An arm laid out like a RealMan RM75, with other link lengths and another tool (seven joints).
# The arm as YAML. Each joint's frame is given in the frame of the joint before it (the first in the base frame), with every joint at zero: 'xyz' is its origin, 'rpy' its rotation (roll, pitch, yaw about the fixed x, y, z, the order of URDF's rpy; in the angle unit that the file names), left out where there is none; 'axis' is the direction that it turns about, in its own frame. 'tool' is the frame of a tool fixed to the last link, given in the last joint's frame.
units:
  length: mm
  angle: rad
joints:
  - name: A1
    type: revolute
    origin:
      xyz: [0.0, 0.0, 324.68]
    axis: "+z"
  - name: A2
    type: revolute
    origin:
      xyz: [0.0, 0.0, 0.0]
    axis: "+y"
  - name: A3
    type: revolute
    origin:
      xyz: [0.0, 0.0, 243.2]
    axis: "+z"
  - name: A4
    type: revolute
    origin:
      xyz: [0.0, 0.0, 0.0]
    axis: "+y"
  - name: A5
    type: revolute
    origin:
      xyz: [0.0, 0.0, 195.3]
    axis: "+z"
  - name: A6
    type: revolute
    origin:
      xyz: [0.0, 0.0, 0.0]
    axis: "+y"
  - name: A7
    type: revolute
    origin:
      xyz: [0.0, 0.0, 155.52]
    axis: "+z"
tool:
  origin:
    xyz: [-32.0, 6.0, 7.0]
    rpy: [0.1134, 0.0, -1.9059]
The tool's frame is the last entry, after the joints.
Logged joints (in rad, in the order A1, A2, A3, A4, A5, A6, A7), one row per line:
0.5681, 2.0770, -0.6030, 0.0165, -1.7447, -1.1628, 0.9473
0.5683, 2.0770, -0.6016, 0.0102, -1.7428, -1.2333, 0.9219
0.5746, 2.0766, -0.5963, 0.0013, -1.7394, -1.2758, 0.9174
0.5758, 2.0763, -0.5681, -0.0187, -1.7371, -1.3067, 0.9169
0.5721, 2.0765, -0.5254, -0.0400, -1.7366, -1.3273, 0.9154
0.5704, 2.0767, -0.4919, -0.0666, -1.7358, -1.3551, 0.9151
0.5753, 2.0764, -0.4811, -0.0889, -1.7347, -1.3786, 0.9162
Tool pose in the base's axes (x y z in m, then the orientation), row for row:
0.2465, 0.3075, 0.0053, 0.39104, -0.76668, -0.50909, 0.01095
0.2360, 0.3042, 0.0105, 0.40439, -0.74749, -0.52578, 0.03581
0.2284, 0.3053, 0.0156, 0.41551, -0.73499, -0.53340, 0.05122
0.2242, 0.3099, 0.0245, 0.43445, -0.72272, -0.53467, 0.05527
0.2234, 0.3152, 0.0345, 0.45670, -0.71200, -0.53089, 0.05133
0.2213, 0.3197, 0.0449, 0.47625, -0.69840, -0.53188, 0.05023
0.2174, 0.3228, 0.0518, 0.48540, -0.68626, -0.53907, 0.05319
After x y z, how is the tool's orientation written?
As a quaternion, w x y z.
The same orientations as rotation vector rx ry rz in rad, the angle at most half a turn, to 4 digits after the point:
-1.9476, -1.2933, 0.0278
-1.8871, -1.3274, 0.0904
-1.8461, -1.3397, 0.1286
-1.7996, -1.3313, 0.1376
-1.7552, -1.3087, 0.1265
-1.7067, -1.2998, 0.1228
-1.6703, -1.3121, 0.1295

